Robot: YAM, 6 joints.
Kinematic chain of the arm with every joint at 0, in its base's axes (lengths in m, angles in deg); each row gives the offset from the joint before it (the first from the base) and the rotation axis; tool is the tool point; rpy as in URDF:
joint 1: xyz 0 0 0.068 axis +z
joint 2: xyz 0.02 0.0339 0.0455 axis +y
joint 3: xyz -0.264 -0.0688 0 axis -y
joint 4: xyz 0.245 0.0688 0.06 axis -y
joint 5: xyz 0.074 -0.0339 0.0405 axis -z
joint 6: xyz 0.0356 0 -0.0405 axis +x
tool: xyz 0 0 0 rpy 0 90 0
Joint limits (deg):
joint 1: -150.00..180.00
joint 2: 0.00..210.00
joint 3: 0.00..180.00
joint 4: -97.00..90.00
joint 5: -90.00..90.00
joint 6: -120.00..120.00
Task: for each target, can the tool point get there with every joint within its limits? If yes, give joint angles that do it. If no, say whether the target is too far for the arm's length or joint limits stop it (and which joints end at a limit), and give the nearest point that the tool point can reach.
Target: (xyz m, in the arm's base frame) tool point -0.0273 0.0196 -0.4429
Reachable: no: joint limits stop it (at a limit: joint 2) | nearest point -0.0691 0.0496 -0.3413 | short by 0.114 m
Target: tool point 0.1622 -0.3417 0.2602
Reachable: yes | joints -69.25 97.47 67.67 0.31 -59.26 -28.53
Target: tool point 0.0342 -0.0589 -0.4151
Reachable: no: joint limits stop it (at a limit: joint 2) | nearest point 0.0496 -0.0854 -0.3478 | short by 0.074 m
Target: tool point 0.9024 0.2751 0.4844
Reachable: no: too far | nearest point 0.5746 0.1752 0.3468 | short by 0.369 m
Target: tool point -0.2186 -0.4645 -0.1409
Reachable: yes | joints -118.37 182.44 112.18 50.12 -52.96 -60.00
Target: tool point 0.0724 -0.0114 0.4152
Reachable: yes | joints 18.77 30.45 38.28 55.36 73.52 76.43
